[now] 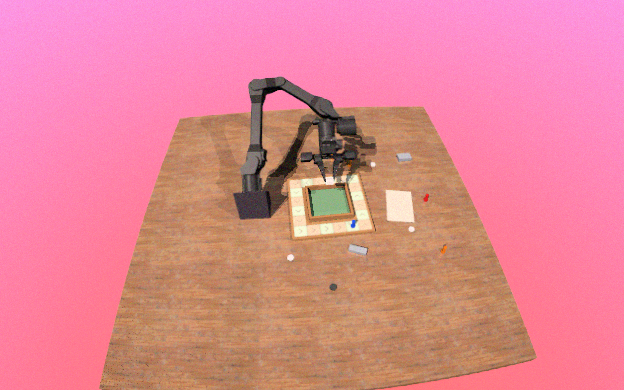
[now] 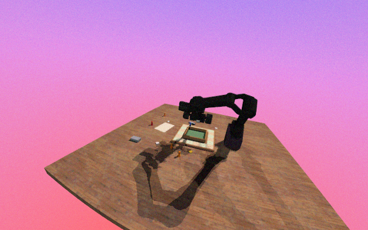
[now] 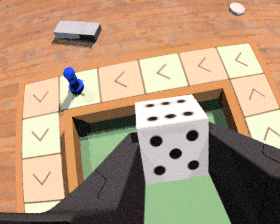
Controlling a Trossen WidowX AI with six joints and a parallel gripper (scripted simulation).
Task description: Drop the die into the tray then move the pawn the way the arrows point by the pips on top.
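Now: gripper tip right at the die. Round my gripper tip: grey block: 60 mm ahead, 210 mm to the right, 120 mm below; blue pawn: 60 mm ahead, 120 mm to the right, 100 mm below; yellow disc: 10 mm ahead, 200 mm to the left, 130 mm below.
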